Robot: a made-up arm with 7 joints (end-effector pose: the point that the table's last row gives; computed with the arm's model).
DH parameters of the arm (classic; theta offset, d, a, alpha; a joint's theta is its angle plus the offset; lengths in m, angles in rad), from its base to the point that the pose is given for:
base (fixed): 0 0 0 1.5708
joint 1: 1.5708 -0.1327 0 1.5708
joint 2: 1.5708 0 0 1.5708
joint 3: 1.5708 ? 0 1.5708
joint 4: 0 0 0 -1.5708
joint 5: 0 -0.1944 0 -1.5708
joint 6: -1.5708 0 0 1.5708
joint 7: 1.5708 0 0 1.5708
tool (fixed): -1.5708 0 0 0
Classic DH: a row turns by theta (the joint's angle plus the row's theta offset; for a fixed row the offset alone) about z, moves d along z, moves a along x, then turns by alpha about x.
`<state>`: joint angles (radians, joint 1 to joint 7).
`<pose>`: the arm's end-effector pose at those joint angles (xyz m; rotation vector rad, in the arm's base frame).
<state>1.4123 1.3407 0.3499 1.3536 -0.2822 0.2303 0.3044</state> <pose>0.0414 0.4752 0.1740 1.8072 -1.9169 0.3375</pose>
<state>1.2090 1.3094 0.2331 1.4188 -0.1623 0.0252 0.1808</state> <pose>0.1044 0.4572 0.1604 1.8322 -2.0251 -0.1104</pose>
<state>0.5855 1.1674 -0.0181 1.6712 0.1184 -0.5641 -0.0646</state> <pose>0.2226 0.3844 0.0142 0.9718 -2.5034 -1.0091</pose>
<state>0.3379 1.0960 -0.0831 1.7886 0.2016 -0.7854 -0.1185</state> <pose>0.2214 0.3502 -0.0595 0.4392 -2.6483 -1.0434</pose>
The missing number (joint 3, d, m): -0.2946
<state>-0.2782 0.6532 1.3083 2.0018 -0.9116 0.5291 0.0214</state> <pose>0.0260 0.3978 -0.0758 2.2138 -0.6493 0.2241</pose>
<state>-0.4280 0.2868 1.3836 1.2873 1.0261 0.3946 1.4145</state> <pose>-0.0858 0.4073 -0.2717 -0.5311 -1.9936 0.3722</pose>
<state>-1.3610 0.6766 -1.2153 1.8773 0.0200 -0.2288 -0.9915</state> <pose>-0.2729 0.1450 -0.1241 -0.2590 -0.3448 -0.2122</pose>
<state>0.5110 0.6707 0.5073 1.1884 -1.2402 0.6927 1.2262</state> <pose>0.2515 0.4295 -0.1263 0.5698 -0.3653 -0.1446</pose>
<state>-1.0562 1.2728 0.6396 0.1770 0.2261 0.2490 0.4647</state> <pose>-0.0937 0.6032 -0.0845 0.8890 0.3480 0.1785</pose>
